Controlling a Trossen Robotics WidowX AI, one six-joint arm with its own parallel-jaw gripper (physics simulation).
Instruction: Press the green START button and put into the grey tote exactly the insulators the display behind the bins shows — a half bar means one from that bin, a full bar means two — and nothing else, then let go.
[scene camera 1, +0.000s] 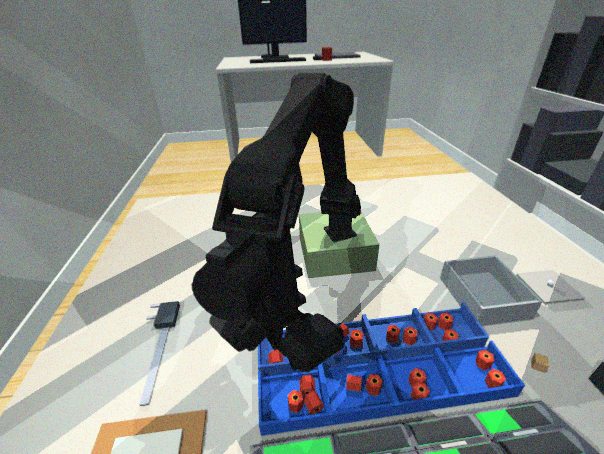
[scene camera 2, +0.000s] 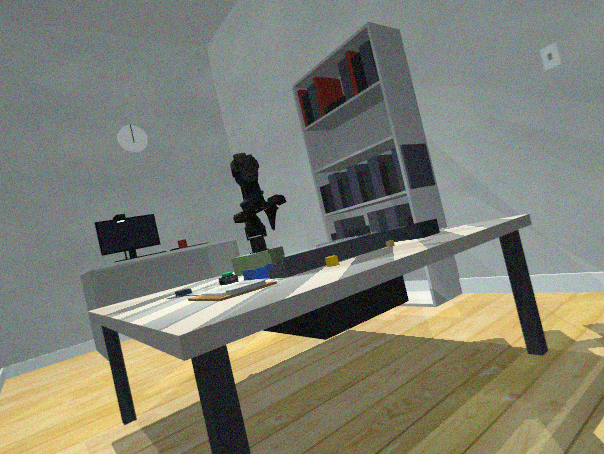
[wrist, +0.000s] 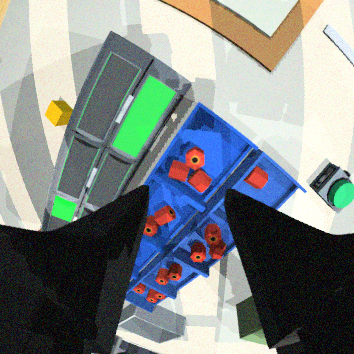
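Pixels of known places: gripper, fingertip midpoint: (scene camera 1: 286, 358) (scene camera 2: 268, 232) (wrist: 187, 194); arm's base, link origin: (scene camera 1: 339, 232) (scene camera 2: 259, 251).
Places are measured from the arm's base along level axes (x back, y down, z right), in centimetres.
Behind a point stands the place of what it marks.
My gripper (wrist: 187, 194) @(x -33.8, y -6.1, z 23.9 cm) (scene camera 2: 273, 226) @(x -33.8, y -6.1, z 23.9 cm) is open and empty, above the left part of the blue bins (scene camera 1: 390, 411) (wrist: 215, 137). Its fingertips are hidden in scene camera 1. Red insulators lie in both rows: three in the near-left bin (wrist: 195, 158) @(x -33.4, y 5.4, z 23.0 cm), one in the far-left bin (wrist: 257, 177) @(x -25.1, y 5.5, z 24.2 cm). The display (wrist: 111, 42) @(x -46.7, y 2.5, z 31.9 cm) (scene camera 1: 370, 441) (scene camera 2: 320, 257) @(x -50.1, y 5.5, z 19.4 cm) has a long green bar (wrist: 145, 115) @(x -40.7, y 3.9, z 25.7 cm) at its left end and shorter ones (scene camera 1: 495, 421) @(x -47.5, y 3.7, z -3.2 cm) (scene camera 1: 445, 451) @(x -48.5, y 2.6, z 6.6 cm) further right. The grey tote (scene camera 1: 510, 314) @(x -31.9, y 5.8, z -23.8 cm) (wrist: 150, 322) @(x -25.7, y 3.0, z -18.1 cm) shows no insulator inside. The green START button (wrist: 342, 194) @(x -12.4, y 4.4, z 27.8 cm) (scene camera 2: 227, 274) @(x -13.3, y 5.0, z 29.0 cm) is left of the bins, hidden in scene camera 1.
A clear lid (scene camera 1: 550, 283) @(x -27.5, y 6.8, z -40.9 cm) lies beside the tote. A wooden cube (scene camera 1: 540, 362) (scene camera 2: 390, 243) is right of the bins. A yellow cube (wrist: 59, 113) @(x -54.2, y 5.6, z 21.3 cm) (scene camera 2: 331, 260) @(x -56.5, y 6.7, z 22.3 cm) is behind the display. A caliper (scene camera 1: 166, 315) @(x -7.0, y 6.5, z 43.3 cm) and an orange-brown board (scene camera 1: 192, 430) @(x -31.8, y 7.8, z 39.4 cm) (wrist: 260, 55) @(x -31.3, y 7.8, z 38.2 cm) lie to the left. The arm stands on a green block (scene camera 1: 340, 260) @(x -6.3, y 3.7, z 2.5 cm).
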